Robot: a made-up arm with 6 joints.
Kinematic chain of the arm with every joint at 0, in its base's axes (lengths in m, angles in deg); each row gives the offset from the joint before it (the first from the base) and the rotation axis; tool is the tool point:
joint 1: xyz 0 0 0.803 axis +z
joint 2: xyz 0.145 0 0 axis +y
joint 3: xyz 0 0 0.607 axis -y
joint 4: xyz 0 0 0.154 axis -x
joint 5: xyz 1.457 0 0 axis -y
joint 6: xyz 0.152 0 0 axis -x
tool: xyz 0 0 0
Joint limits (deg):
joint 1: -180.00..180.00
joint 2: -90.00..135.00
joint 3: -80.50..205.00
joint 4: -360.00..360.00
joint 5: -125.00..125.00
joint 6: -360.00..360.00
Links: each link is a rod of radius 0.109 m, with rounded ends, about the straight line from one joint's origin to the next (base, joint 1, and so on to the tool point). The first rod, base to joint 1, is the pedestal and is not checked.
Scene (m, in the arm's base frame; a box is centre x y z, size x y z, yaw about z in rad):
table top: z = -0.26
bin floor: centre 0.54 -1.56 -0.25 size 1.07 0.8 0.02 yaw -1
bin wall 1: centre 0.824 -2.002 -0.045 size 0.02 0.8 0.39 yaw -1
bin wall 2: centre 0.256 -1.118 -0.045 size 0.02 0.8 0.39 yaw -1
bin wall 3: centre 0.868 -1.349 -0.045 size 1.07 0.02 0.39 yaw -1
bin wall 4: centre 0.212 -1.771 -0.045 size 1.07 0.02 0.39 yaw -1
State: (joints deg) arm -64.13 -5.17 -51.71 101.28 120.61 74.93
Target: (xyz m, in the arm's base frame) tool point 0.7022 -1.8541 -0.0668
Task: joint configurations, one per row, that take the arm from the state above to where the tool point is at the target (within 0.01 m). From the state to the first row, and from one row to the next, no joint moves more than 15 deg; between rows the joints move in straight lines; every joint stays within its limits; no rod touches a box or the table.
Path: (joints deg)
1: -65.40 7.56 -38.50 99.23 111.79 74.93
2: -66.67 20.30 -25.29 97.17 102.98 74.93
3: -67.94 33.03 -12.07 95.12 94.16 74.93
4: -69.21 45.77 1.14 93.07 85.34 74.93
5: -70.48 58.50 14.35 91.01 76.53 74.93
6: -71.75 71.23 27.56 88.96 67.71 74.93
7: -73.02 83.97 40.78 86.90 58.89 74.93

